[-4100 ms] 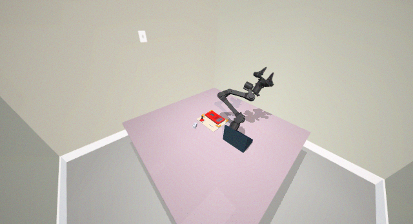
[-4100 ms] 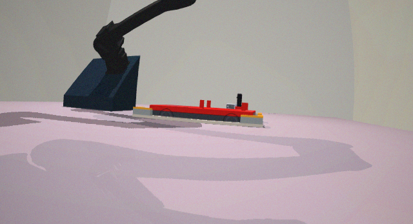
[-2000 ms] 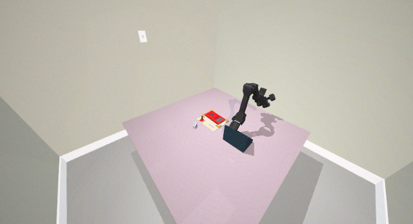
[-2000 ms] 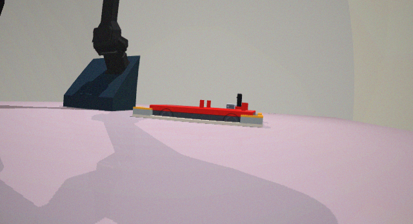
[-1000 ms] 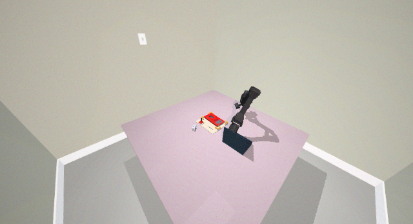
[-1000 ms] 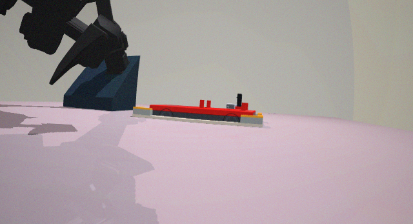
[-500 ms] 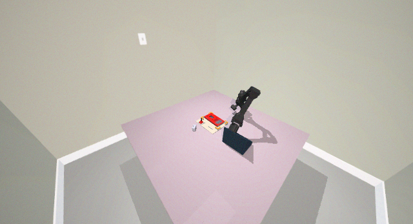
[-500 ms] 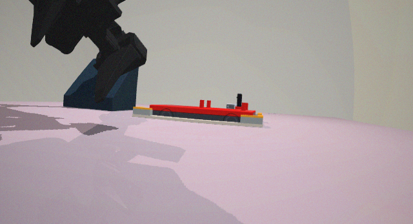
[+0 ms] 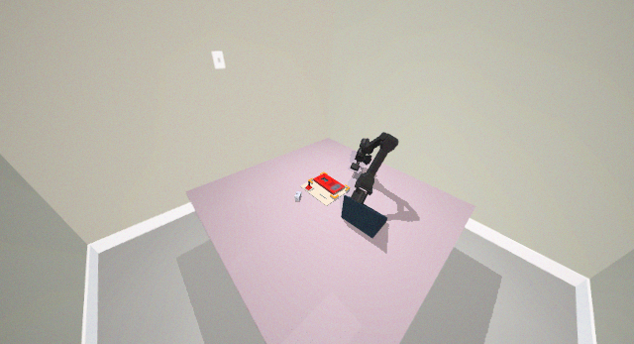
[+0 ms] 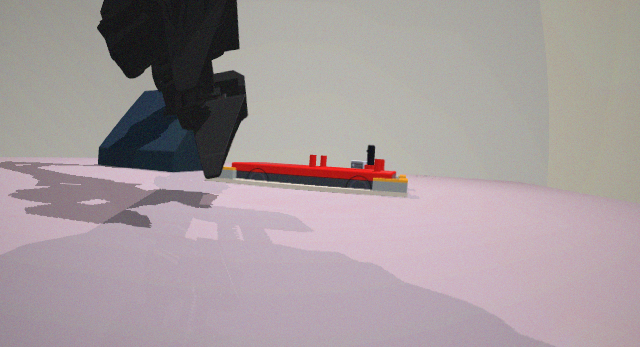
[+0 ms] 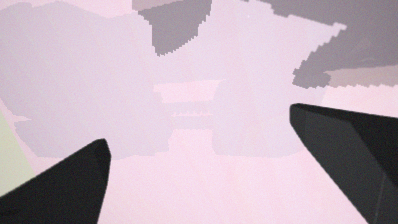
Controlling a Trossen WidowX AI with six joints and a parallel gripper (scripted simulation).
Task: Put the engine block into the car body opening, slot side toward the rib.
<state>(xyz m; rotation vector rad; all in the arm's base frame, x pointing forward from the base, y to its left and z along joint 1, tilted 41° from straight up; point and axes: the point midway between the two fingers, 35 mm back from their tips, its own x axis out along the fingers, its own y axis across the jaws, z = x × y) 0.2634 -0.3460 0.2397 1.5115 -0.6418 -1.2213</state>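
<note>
Now: the engine block 70 mm ahead of my gripper tip, 550 mm to the left of it and 20 mm below it. Also, from my gripper tip: beige plate 20 mm ahead, 340 mm to the left, 30 mm below; then black peg 80 mm ahead, 440 mm to the left, 10 mm below.
</note>
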